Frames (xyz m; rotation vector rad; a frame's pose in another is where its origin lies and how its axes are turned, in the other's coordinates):
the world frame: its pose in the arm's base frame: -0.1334 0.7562 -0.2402 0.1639 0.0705 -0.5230
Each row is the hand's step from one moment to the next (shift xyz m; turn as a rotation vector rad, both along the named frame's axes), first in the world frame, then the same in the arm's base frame.
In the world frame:
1: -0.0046 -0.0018 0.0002 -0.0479 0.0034 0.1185
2: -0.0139 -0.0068 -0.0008 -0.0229 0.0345 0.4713
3: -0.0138 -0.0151 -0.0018 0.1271 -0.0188 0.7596
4: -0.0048 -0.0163 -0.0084 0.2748 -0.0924 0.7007
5: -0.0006 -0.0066 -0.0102 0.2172 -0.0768 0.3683
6: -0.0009 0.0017 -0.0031 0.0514 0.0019 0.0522
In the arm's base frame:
1: -0.0049 0.0007 0.0004 -0.0367 0.0059 0.1223
2: -0.0154 0.0012 -0.0002 0.0094 -0.0411 0.4712
3: -0.0196 -0.0058 -0.0024 0.1195 -0.2104 0.7314
4: -0.0125 -0.0101 -0.0100 0.2087 -0.3355 0.6472
5: -0.0041 -0.0036 -0.0109 0.1584 -0.2362 0.3284
6: 0.0000 0.0024 -0.0027 0.0467 -0.0327 0.0461

